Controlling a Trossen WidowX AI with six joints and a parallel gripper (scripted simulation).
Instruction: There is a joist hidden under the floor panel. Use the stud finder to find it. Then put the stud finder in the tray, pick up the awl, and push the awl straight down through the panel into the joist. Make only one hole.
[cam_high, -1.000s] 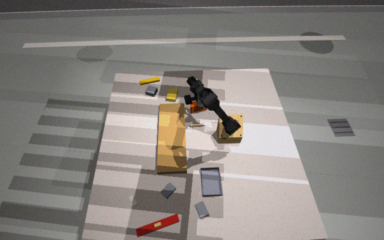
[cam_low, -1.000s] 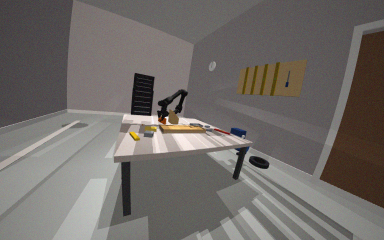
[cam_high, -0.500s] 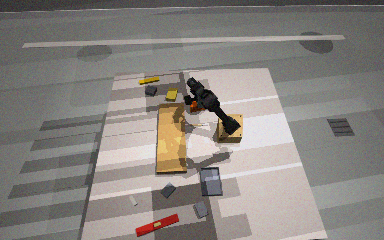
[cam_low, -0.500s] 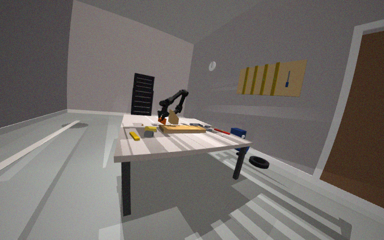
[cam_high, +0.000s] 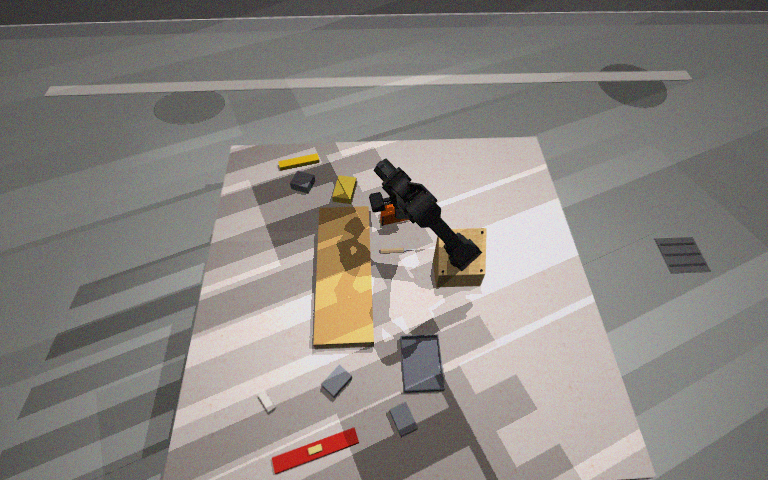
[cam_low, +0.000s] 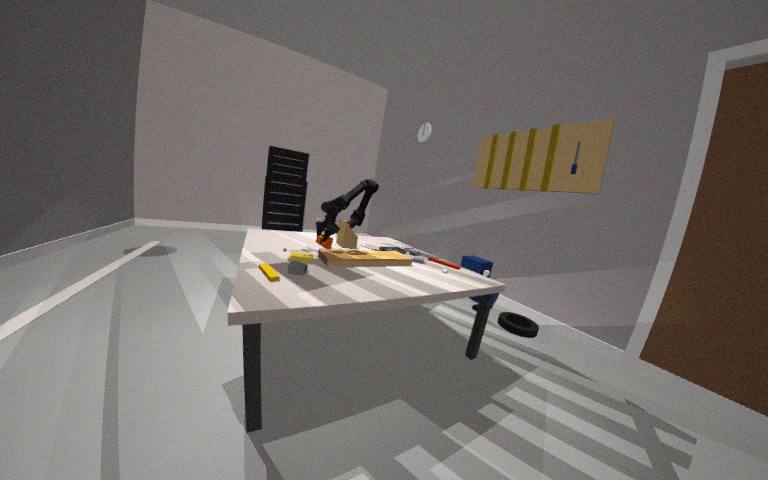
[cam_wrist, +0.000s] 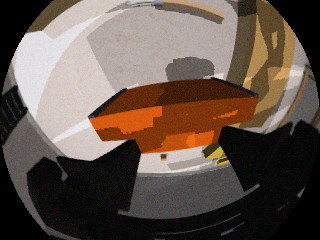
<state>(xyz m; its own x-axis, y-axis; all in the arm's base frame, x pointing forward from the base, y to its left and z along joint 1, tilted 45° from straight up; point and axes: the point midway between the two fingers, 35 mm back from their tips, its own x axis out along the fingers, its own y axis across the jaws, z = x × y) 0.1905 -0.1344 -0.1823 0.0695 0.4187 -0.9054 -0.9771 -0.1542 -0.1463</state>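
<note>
Now: gripper tip 1 cm to the right of the stud finder and 1 cm short of it. Also, from my gripper tip: green square (3 cm ahead); then grey block (35 cm ahead, 17 cm to the right, 5 cm below); then awl (15 cm to the left, 7 cm below, 2 cm behind).
</note>
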